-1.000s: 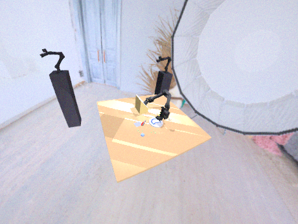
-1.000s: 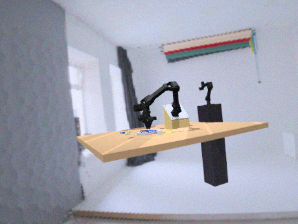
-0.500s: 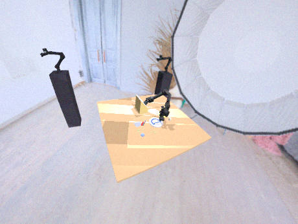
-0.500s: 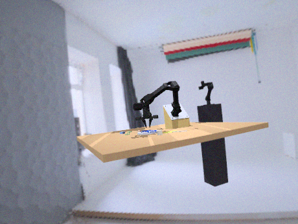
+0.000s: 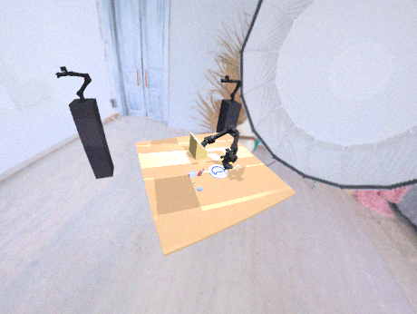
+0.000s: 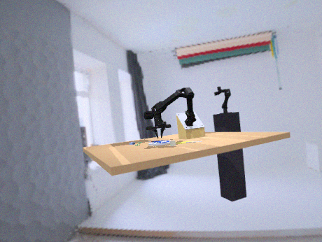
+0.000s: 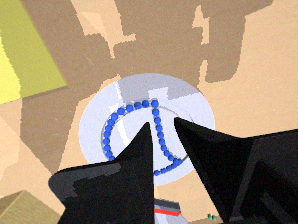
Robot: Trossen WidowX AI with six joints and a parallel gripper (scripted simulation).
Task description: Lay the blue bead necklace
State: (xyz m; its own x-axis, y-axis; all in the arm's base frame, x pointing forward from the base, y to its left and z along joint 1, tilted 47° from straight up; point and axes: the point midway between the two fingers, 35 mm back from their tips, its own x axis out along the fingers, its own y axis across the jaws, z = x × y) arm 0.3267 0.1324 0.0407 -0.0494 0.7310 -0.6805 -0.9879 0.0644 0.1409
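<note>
My gripper tip is 5 cm to the left of the round bead board, 4 cm above it and 2 cm past it. Also, from my gripper tip: yellow flat piece: 15 cm behind, 11 cm to the left, 5 cm below; then red-and-grey object: 23 cm to the right, 5 cm behind, 4 cm below; then white cylinder: 19 cm to the left, 3 cm below, 2 cm behind.
</note>
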